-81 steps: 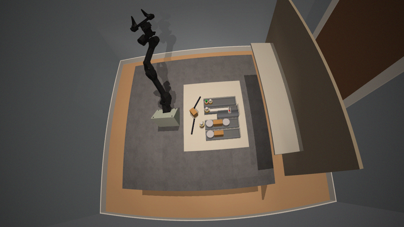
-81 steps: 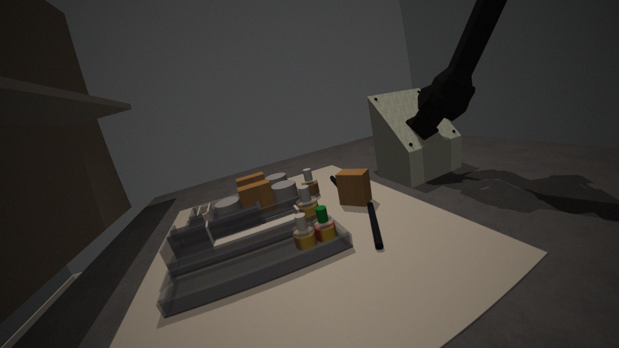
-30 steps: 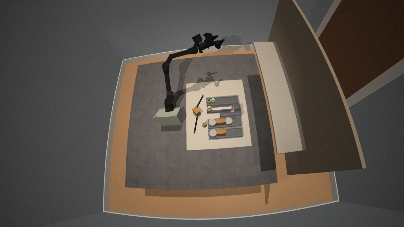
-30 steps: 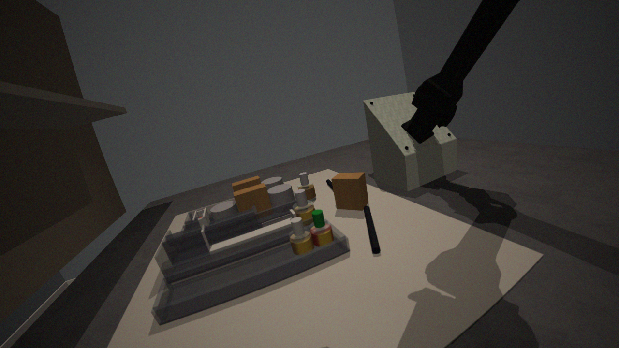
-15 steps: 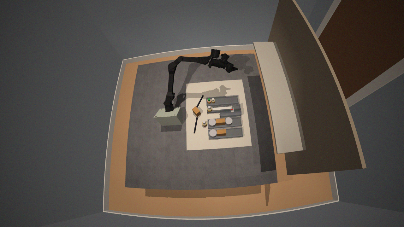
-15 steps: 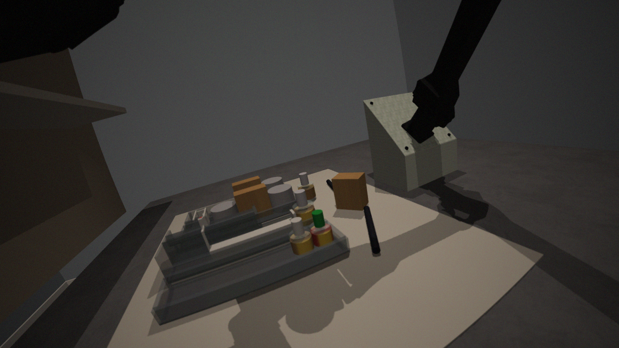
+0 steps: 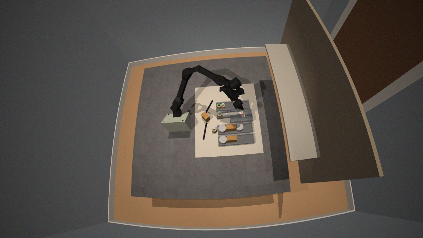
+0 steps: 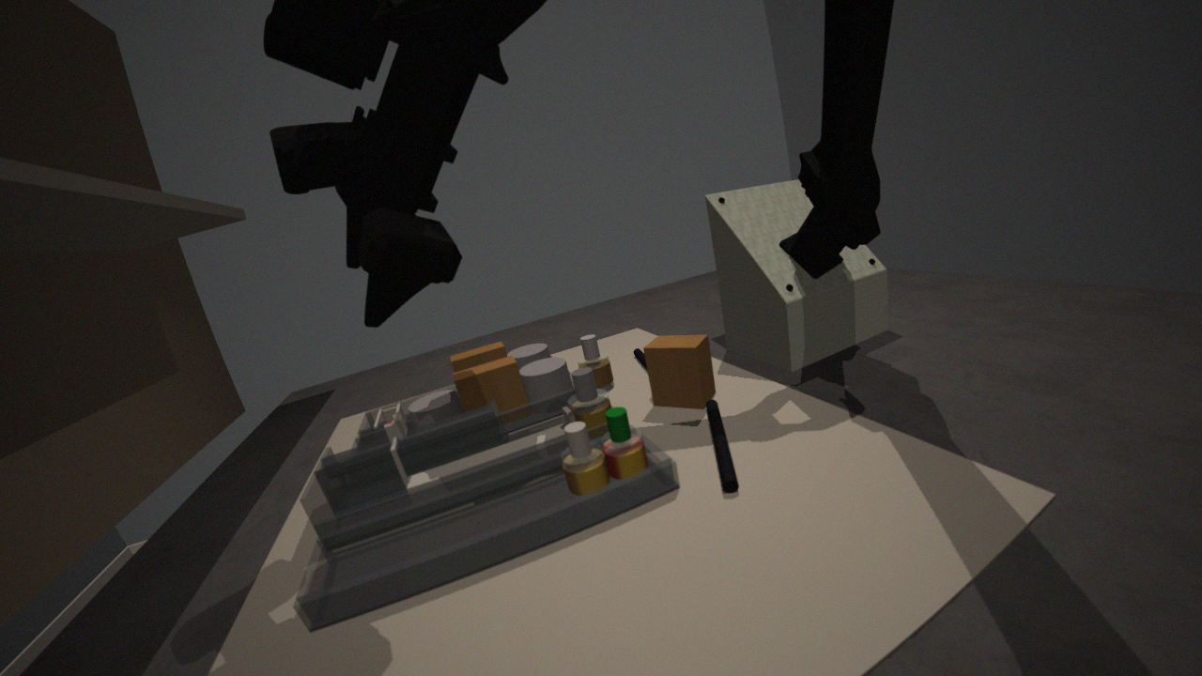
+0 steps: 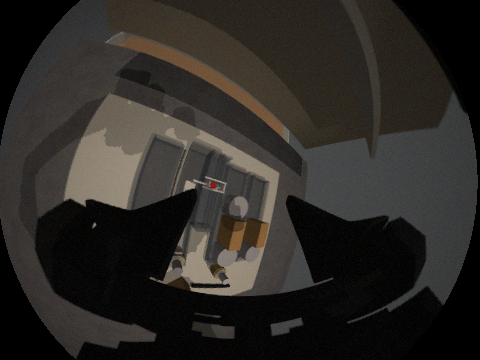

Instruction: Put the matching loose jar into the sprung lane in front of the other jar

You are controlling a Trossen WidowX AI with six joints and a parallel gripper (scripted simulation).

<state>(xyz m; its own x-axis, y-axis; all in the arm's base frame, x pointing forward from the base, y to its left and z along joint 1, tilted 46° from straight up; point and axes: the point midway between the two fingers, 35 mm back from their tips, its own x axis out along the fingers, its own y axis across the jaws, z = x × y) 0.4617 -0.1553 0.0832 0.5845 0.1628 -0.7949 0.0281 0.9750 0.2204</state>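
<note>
Right now my gripper tip is 6 cm past the white pusher strip and 15 cm above it. The rest, counted from my gripper tip: red mark (1 cm ahead, 2 cm to the right, 13 cm below); then shelf (34 cm ahead, 5 cm to the right, 17 cm above); then sprung lane (2 cm behind, 18 cm below).
</note>
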